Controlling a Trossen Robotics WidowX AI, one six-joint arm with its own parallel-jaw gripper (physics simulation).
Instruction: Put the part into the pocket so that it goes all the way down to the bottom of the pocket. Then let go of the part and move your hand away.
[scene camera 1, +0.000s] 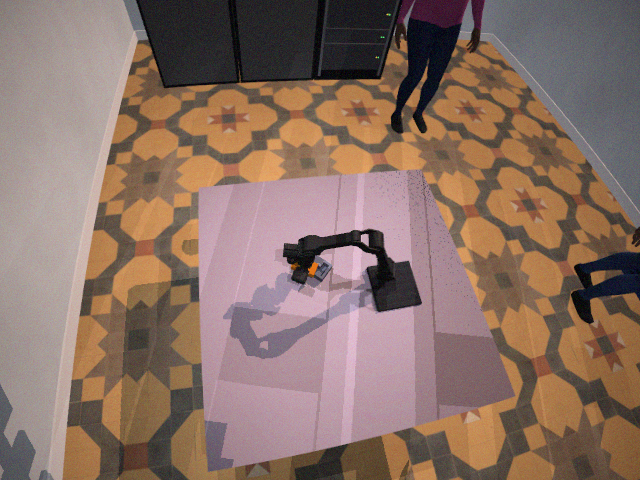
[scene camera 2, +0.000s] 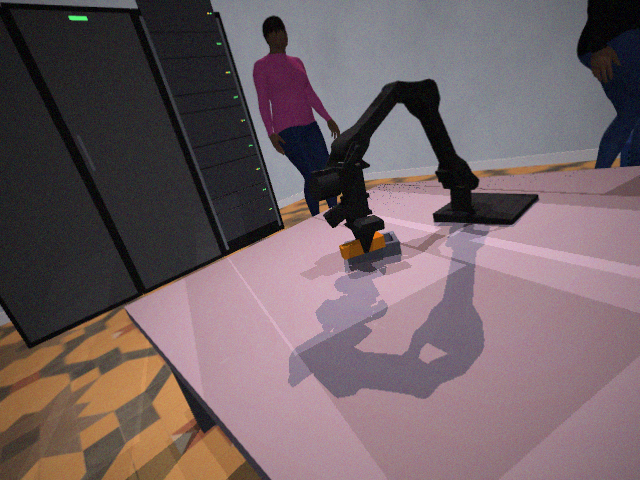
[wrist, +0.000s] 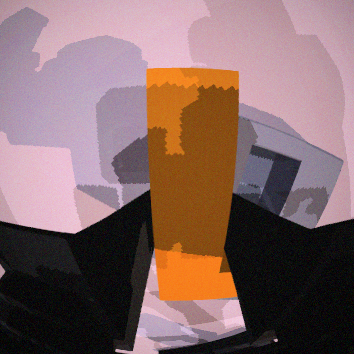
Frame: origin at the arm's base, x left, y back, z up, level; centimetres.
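Seen in the pictures: gripper, fingertip midpoint: (scene camera 1: 303, 270) (scene camera 2: 364, 250) (wrist: 186, 195); arm's base at its link origin: (scene camera 1: 384, 275) (scene camera 2: 461, 207).
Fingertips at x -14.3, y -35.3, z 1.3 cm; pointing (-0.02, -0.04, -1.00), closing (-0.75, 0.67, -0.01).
Observation:
Pixels of each thing's middle, then the offset from my fingertips to it. Level surfaces: height alone.
- orange part at the middle of its body: (wrist: 220, 203) (scene camera 2: 360, 244) (scene camera 1: 304, 266) dz +1.4, dx -1.3, dy +0.8 cm
- grey-blue pocket block at the middle of its body: (wrist: 253, 226) (scene camera 2: 371, 247) (scene camera 1: 314, 265) dz -1.8, dx -1.6, dy +6.1 cm
- pink table at its surface level: dz -3.6 cm
My gripper (scene camera 1: 305, 269) (scene camera 2: 367, 249) (wrist: 186, 195) is shut on the orange part (scene camera 1: 313, 269) (scene camera 2: 353, 249) (wrist: 192, 175), a long block held between the two black fingers. The grey-blue pocket block (scene camera 1: 325, 268) (scene camera 2: 390, 251) (wrist: 320, 162) stands on the table under and beside the part. In the wrist view part of the dark pocket opening shows to the right of the part, and the block is turned at an angle to it. In scene camera 2 the part overlaps the block's left side, above its rim, and its left end sticks out past it. Whether they touch is hidden.
The arm's black base plate (scene camera 1: 400, 297) (scene camera 2: 509, 207) stands on the pink table (scene camera 1: 268, 413) (scene camera 2: 248, 335), to the right of the block. Dark cabinets (scene camera 1: 196, 41) (scene camera 2: 103, 129) and people stand beyond the table. Arm shadows cross the table top.

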